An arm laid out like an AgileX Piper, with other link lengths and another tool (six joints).
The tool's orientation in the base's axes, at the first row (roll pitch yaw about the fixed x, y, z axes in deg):
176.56, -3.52, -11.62
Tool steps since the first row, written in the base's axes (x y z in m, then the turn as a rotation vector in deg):
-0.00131, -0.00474, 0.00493, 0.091, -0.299, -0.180
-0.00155, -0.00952, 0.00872, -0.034, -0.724, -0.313
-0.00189, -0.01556, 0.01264, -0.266, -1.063, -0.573
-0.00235, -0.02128, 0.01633, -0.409, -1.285, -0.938
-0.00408, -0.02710, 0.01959, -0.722, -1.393, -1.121
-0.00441, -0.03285, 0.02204, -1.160, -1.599, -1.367
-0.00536, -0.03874, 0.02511, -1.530, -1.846, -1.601
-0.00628, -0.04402, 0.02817, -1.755, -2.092, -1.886
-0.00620, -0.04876, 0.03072, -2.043, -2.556, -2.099
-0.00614, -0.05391, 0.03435, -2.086, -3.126, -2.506
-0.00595, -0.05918, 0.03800, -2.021, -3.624, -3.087
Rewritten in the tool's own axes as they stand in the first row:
-0.00003, 0.00519, -0.00464, 0.138, 0.263, 0.205
0.00093, 0.01014, -0.00809, 0.093, 0.696, 0.362
0.00206, 0.01635, -0.01158, -0.082, 1.059, 0.634
0.00298, 0.02225, -0.01487, -0.199, 1.283, 1.006
0.00266, 0.02848, -0.01779, -0.495, 1.442, 1.181
0.00365, 0.03432, -0.01983, -0.897, 1.718, 1.420
0.00409, 0.04045, -0.02252, -1.223, 2.021, 1.653
0.00444, 0.04598, -0.02524, -1.411, 2.290, 1.944
0.00563, 0.05075, -0.02744, -1.612, 2.790, 2.175
0.00694, 0.05598, -0.03068, -1.565, 3.331, 2.619
0.00841, 0.06131, -0.03394, -1.437, 3.769, 3.236

